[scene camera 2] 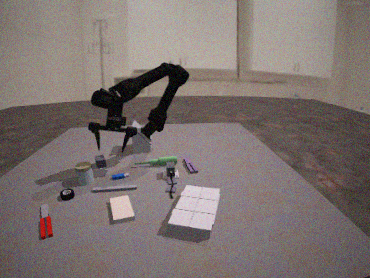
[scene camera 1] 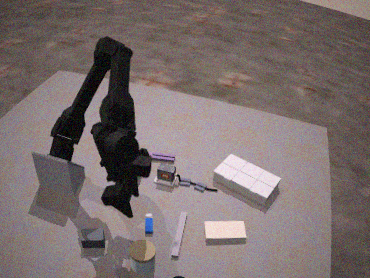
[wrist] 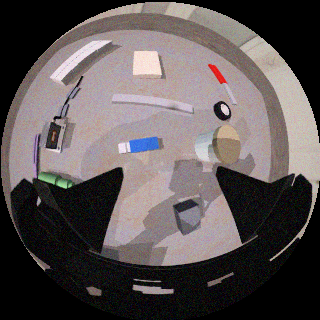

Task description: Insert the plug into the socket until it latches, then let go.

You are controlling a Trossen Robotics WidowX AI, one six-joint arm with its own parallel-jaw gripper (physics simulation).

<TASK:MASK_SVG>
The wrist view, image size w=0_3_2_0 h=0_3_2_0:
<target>gripper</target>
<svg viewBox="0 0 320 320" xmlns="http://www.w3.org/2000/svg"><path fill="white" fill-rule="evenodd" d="M312 184L301 173L295 178L294 173L269 183L217 166L215 176L233 216L241 243L257 236L221 255L176 265L134 264L88 251L90 249L97 253L101 252L123 179L122 167L115 167L67 188L35 177L30 182L23 177L10 191L10 205L17 231L29 251L59 272L100 289L101 295L91 295L50 276L66 291L89 305L115 315L139 320L182 320L202 316L237 302L261 286L280 268L297 245L299 237L270 261L269 259L282 250L306 223L312 200ZM132 288L133 284L160 286L161 289L173 288L173 293L142 293ZM233 271L232 275L221 279L221 282L210 286L207 285L208 281L217 279Z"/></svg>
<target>dark cube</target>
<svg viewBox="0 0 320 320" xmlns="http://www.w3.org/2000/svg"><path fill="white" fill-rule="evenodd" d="M190 198L172 205L176 224L182 235L201 227L199 204Z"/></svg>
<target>grey bar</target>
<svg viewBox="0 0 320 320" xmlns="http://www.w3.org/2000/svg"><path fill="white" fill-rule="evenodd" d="M111 99L112 103L148 105L186 113L192 112L191 104L154 96L113 94Z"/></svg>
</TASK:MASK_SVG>
